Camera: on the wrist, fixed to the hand. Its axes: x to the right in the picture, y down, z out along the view.
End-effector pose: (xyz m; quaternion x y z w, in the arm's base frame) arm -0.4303 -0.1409 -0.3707 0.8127 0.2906 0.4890 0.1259
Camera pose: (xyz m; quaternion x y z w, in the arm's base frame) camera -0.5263 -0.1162 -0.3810 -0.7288 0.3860 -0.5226 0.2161
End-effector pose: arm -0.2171 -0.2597 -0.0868 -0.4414 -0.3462 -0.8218 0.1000
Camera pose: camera -0.2789 -0.2704 -0.1642 -0.4936 0.1308 -0.5743 0.6399
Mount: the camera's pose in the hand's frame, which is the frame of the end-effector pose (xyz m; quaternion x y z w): -0.0266 -0.0583 -0.0763 -0.0732 0.0825 0.6970 0.7085
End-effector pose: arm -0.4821 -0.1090 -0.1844 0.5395 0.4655 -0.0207 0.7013
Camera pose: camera -0.5762 -0.0867 -0.2082 0.6571 0.0131 0.5527 0.5124
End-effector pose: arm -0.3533 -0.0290 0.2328 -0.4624 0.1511 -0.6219 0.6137
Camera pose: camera -0.4525 -0.0222 0.2263 -0.2159 0.5255 -0.0400 0.8220
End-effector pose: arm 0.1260 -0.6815 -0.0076 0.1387 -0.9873 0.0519 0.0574
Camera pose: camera 0.1753 -0.7211 0.0694 -0.5984 -0.7953 0.0160 0.0961
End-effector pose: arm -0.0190 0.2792 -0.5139 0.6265 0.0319 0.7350 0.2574
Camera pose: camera -0.0686 0.3396 -0.5757 -0.3866 0.4466 -0.7542 0.2867
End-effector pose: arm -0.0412 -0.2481 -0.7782 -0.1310 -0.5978 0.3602 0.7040
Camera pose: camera 0.0500 -0.2881 -0.7814 -0.5908 -0.3005 0.6914 0.2875
